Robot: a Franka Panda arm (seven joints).
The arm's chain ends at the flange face. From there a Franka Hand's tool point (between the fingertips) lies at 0.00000 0.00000 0.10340 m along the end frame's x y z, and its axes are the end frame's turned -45 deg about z.
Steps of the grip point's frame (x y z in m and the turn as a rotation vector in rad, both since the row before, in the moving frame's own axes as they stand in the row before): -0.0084, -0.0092, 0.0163, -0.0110, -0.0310, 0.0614; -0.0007, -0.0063, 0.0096, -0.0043, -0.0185, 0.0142; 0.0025, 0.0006, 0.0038, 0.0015, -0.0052, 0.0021; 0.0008, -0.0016, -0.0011, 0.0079, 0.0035, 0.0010; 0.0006, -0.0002, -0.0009, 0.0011, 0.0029, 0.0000; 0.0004, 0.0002, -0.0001, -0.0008, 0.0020, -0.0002; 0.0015, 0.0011, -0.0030, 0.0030, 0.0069, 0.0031; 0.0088, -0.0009, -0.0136, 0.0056, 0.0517, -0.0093
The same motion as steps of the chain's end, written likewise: -0.0109, -0.0036, 0.0164, -0.0297, -0.0141, 0.0614; -0.0039, -0.0056, 0.0096, -0.0161, -0.0100, 0.0142; 0.0027, -0.0016, 0.0038, -0.0026, -0.0047, 0.0021; -0.0002, -0.0009, -0.0011, 0.0081, -0.0031, 0.0010; 0.0002, -0.0003, -0.0009, 0.0028, 0.0013, 0.0000; 0.0002, -0.0001, -0.0001, 0.0008, 0.0020, -0.0002; 0.0016, 0.0004, -0.0030, 0.0070, 0.0028, 0.0031; 0.0022, -0.0027, -0.0135, 0.0405, 0.0326, -0.0093
